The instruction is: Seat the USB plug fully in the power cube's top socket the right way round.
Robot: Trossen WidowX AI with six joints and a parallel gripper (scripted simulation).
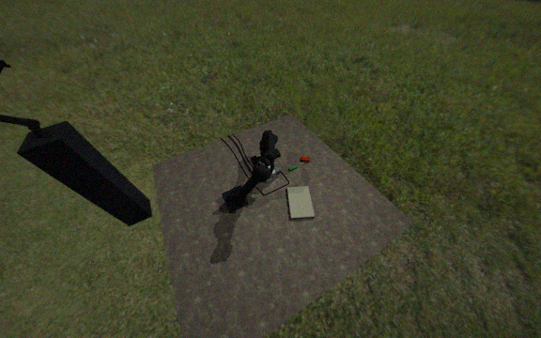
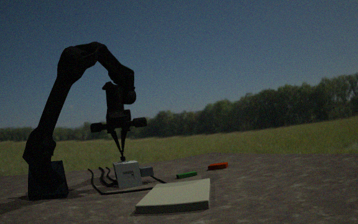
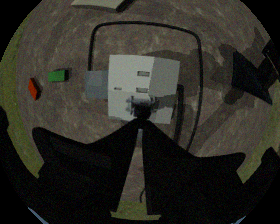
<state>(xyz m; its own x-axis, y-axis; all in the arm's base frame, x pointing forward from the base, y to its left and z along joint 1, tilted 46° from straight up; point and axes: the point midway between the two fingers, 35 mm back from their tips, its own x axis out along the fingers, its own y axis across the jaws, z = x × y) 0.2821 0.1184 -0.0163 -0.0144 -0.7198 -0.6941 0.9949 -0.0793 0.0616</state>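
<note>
Now: the dark USB plug 20 mm below my gripper tip. From my gripper tip the other things lie so: green piece: 190 mm ahead, 40 mm to the right, 100 mm below; flat pale slab: 70 mm ahead, 300 mm to the right, 100 mm below; orange piece: 320 mm ahead, 20 mm to the right, 100 mm below.
</note>
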